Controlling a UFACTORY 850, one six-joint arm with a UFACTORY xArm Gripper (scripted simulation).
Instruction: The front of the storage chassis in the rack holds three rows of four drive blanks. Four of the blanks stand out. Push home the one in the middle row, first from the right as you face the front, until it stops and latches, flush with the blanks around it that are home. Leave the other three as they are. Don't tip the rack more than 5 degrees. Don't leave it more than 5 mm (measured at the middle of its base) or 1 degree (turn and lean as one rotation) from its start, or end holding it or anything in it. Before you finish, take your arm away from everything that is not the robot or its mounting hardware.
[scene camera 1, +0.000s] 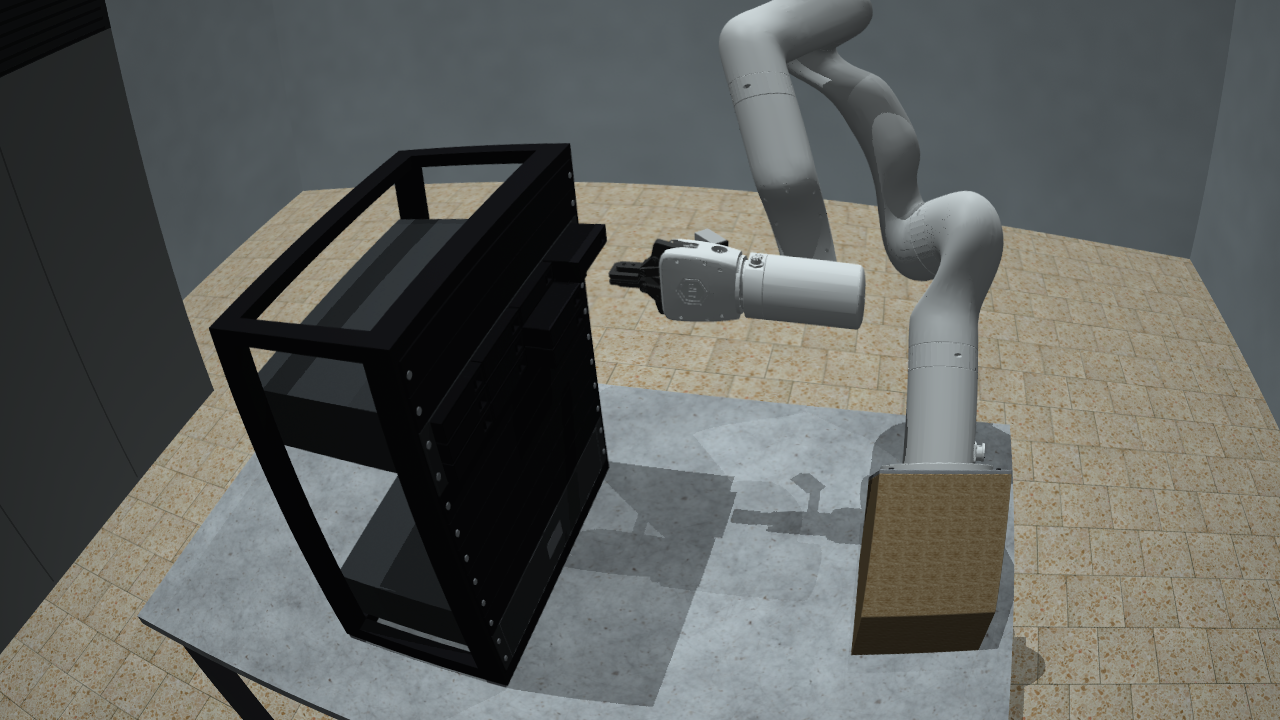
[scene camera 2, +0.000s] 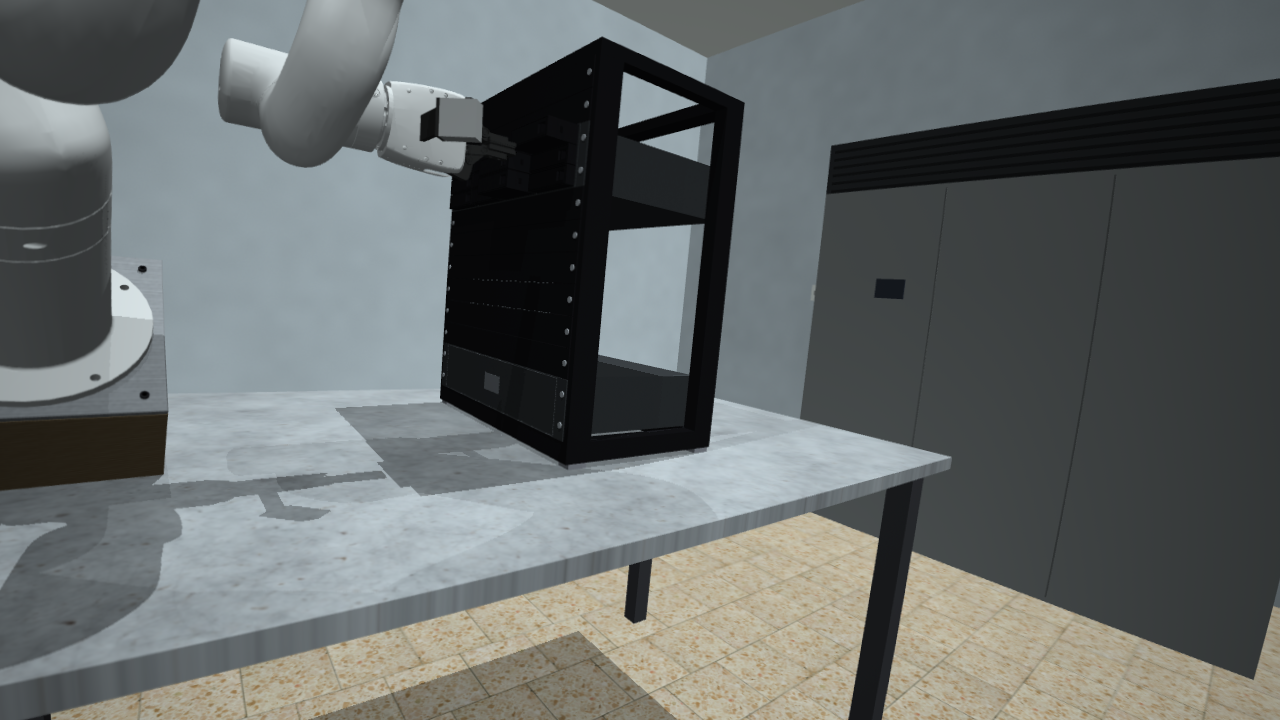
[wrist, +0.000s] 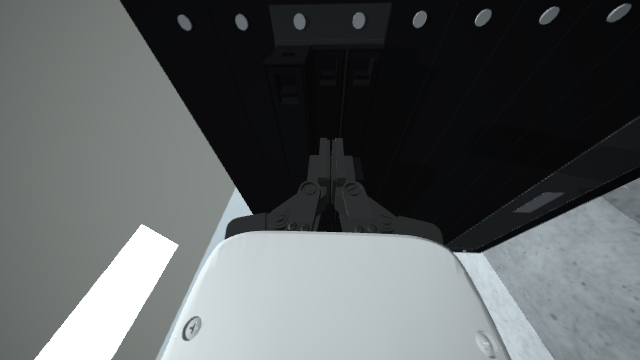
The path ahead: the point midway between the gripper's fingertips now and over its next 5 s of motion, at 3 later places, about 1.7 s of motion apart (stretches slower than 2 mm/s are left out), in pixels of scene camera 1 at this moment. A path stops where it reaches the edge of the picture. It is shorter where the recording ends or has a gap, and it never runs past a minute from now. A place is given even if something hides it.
My gripper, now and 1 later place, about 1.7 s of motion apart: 612, 273; 730, 282
